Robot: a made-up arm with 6 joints.
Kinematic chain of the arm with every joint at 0, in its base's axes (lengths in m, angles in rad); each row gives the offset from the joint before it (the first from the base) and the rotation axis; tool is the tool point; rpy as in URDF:
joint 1: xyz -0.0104 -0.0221 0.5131 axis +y
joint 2: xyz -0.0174 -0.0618 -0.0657 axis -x
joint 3: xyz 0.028 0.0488 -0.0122 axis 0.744 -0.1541 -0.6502
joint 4: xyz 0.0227 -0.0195 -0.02 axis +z
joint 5: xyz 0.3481 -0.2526 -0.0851 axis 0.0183 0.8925 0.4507
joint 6: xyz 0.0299 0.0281 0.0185 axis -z
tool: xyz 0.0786 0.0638 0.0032 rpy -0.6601 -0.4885 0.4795
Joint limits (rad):
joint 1: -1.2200..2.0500
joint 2: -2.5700..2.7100
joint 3: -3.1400..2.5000
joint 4: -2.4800..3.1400
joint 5: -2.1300..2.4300
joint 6: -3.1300..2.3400
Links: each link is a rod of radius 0.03 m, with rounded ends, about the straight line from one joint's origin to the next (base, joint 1, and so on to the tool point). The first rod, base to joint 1, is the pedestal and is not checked.
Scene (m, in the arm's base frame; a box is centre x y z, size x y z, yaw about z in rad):
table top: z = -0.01
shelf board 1: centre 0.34 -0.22 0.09 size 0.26 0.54 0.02 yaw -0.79
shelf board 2: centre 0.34 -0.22 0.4 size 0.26 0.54 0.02 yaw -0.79
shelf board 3: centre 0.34 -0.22 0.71 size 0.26 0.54 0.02 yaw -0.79
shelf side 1: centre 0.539 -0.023 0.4 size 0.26 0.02 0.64 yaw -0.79
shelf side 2: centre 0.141 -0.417 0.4 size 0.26 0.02 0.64 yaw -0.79
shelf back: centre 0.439 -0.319 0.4 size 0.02 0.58 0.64 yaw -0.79
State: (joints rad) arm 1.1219 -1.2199 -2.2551 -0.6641 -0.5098 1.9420
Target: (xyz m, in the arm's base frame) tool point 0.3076 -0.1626 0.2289
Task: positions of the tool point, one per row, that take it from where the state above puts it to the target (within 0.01 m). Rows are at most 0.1 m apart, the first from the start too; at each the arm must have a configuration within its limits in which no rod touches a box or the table.
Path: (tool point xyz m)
1: 0.3701 -0.1198 0.2221
2: 0.3076 -0.1626 0.2289

